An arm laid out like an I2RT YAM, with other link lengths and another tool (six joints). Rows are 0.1 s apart.
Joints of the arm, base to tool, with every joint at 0 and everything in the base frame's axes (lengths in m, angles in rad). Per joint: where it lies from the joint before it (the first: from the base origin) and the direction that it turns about. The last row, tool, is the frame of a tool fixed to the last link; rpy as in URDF.
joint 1: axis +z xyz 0 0 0.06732
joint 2: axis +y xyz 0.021 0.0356 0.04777
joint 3: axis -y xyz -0.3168 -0.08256 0
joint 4: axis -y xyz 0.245 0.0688 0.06
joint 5: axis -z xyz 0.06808 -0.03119 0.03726
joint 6: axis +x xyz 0.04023 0 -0.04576
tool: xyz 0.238 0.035 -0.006 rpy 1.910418 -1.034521 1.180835
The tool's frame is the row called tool.
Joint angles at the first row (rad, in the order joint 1, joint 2, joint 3, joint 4, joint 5, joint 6):
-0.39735 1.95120 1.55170 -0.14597 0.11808 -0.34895
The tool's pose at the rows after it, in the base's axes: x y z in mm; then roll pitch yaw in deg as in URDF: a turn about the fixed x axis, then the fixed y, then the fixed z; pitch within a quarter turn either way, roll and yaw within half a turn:
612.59 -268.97 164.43 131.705 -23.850 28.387
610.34 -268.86 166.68 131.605 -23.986 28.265
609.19 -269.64 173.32 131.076 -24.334 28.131
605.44 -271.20 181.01 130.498 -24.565 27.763
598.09 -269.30 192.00 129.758 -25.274 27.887
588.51 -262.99 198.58 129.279 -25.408 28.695
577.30 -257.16 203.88 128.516 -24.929 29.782
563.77 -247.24 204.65 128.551 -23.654 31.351
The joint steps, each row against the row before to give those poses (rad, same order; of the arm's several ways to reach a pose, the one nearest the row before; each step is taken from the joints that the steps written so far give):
-0.00014 -0.00567 -0.01175 0.00254 -0.00246 -0.00270
-0.00058 -0.00923 -0.00749 0.00078 0.00149 0.00191
0.00078 -0.01087 -0.00087 -0.00001 0.00621 0.00308
-0.00001 -0.01732 -0.00503 -0.00303 0.01050 0.00307
-0.00155 -0.03689 -0.02700 0.00666 0.00044 0.00274
0.00012 -0.04228 -0.03959 0.00566 -0.00769 -0.00766
-0.00010 -0.04429 -0.04208 0.00449 -0.00507 -0.01886
-0.00002 -0.04534 -0.03800 -0.01779 -0.01584 -0.02885

